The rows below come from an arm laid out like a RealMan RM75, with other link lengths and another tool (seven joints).
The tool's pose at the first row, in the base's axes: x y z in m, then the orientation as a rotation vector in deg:
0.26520 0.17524 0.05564 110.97 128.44 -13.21
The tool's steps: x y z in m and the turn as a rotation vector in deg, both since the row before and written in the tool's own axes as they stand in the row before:
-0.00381 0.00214 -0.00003 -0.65 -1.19 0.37
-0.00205 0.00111 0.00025 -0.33 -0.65 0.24
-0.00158 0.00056 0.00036 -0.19 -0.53 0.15
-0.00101 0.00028 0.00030 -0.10 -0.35 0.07
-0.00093 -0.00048 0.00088 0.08 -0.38 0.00
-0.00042 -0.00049 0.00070 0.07 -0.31 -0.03
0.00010 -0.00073 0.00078 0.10 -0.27 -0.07
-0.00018 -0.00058 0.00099 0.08 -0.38 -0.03
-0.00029 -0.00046 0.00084 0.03 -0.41 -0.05
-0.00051 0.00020 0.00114 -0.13 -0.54 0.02
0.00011 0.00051 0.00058 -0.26 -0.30 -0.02
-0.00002 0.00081 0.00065 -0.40 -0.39 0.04
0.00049 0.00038 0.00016 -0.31 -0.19 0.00
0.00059 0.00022 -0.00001 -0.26 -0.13 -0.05
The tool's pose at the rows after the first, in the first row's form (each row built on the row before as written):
0.26786 0.17189 0.05653 110.39 127.12 -13.49
0.26925 0.17002 0.05680 110.13 126.37 -13.67
0.27003 0.16849 0.05687 109.91 125.83 -13.91
0.27045 0.16748 0.05686 109.74 125.51 -14.10
0.27014 0.16629 0.05626 109.58 125.29 -14.53
0.26975 0.16563 0.05570 109.42 125.14 -14.89
0.26906 0.16541 0.05491 109.25 125.07 -15.26
0.26856 0.16488 0.05401 109.05 124.88 -15.70
0.26819 0.16430 0.05329 108.79 124.68 -16.11
0.26851 0.16351 0.05236 108.45 124.28 -16.44
0.26903 0.16351 0.05178 108.13 124.04 -16.41
0.26987 0.16340 0.05119 107.75 123.65 -16.29
0.27020 0.16386 0.05089 107.48 123.45 -16.11
0.27034 0.16445 0.05071 107.22 123.35 -15.94

